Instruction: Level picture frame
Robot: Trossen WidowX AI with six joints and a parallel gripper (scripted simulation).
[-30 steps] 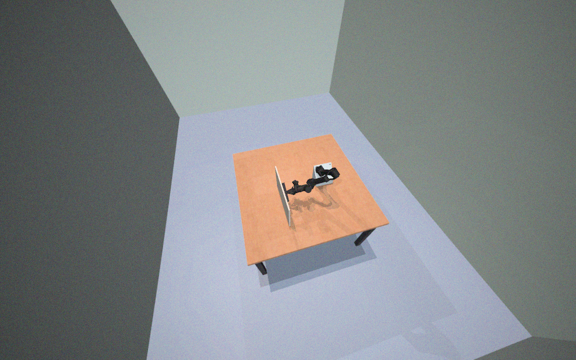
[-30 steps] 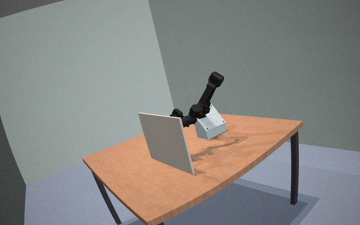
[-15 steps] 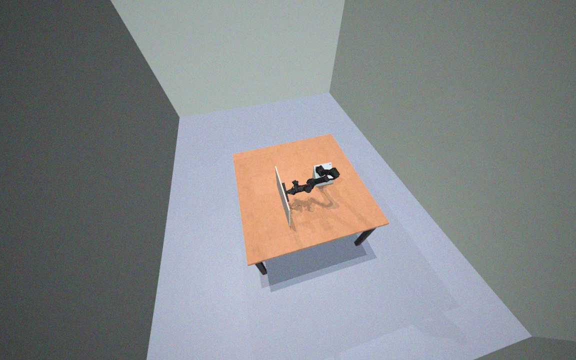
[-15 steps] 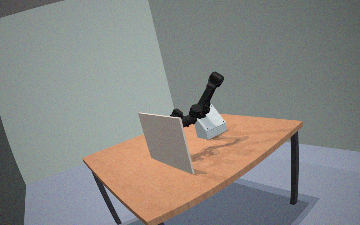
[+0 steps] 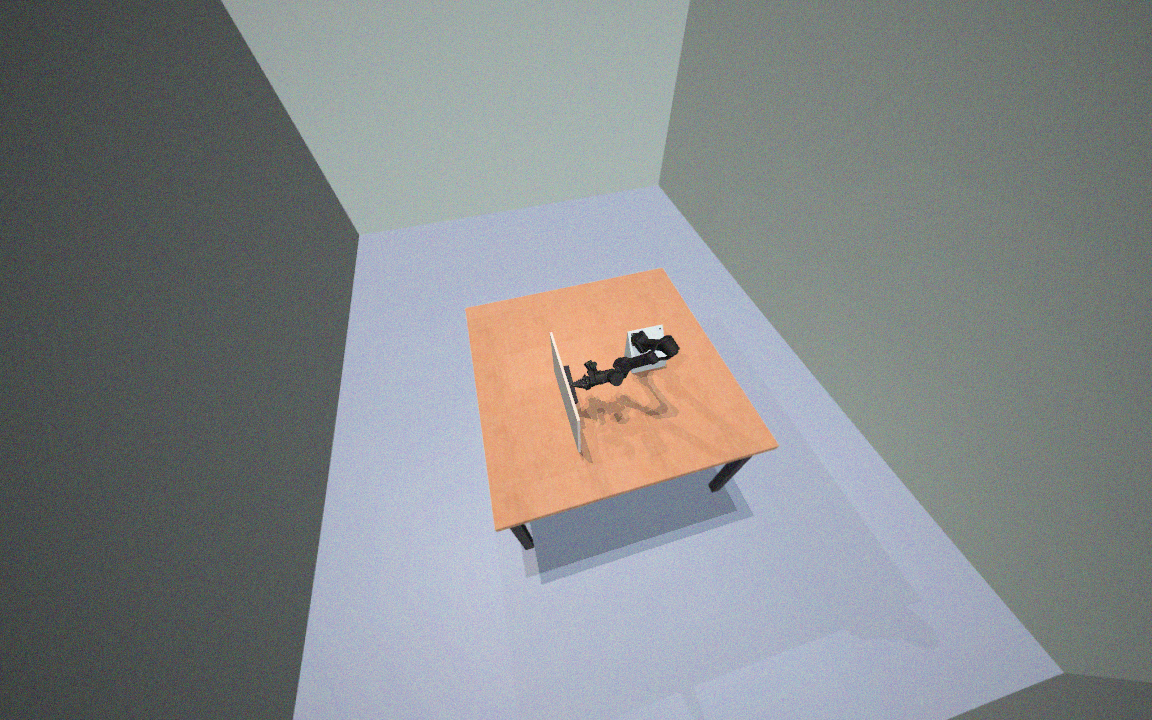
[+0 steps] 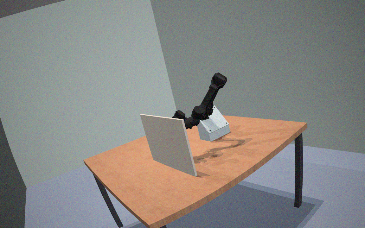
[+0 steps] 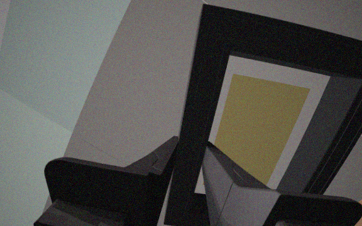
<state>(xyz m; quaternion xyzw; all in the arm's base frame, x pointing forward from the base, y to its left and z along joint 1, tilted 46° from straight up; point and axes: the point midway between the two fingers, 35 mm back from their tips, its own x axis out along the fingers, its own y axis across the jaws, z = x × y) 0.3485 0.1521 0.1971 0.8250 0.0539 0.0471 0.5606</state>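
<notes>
My gripper tip is 50 mm above the picture frame, 20 mm to the left of it and 10 mm short of it. Also, from my gripper tip: wall panel 60 mm below, 20 mm ahead, 10 mm to the right.
</notes>
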